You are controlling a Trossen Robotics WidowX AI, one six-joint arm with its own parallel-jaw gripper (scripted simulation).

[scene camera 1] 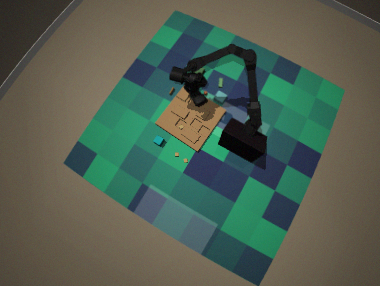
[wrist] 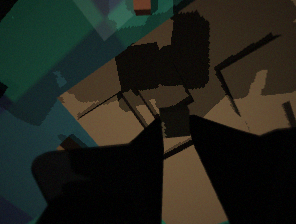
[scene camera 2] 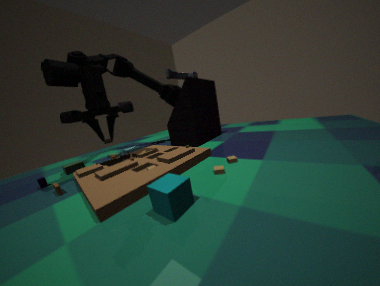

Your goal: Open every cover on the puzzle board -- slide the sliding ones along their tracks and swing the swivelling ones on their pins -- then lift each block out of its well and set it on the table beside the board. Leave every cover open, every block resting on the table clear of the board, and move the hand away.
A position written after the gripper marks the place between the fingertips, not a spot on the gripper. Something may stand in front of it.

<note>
The gripper [scene camera 2: 108, 140] carries a tan block [wrist: 175, 120]. Further things: a tan puzzle board [scene camera 2: 108, 197].
The gripper also shows in the wrist view [wrist: 174, 123]. The tan puzzle board also shows in scene camera 1 [scene camera 1: 168, 121] and in the wrist view [wrist: 175, 64].
</note>
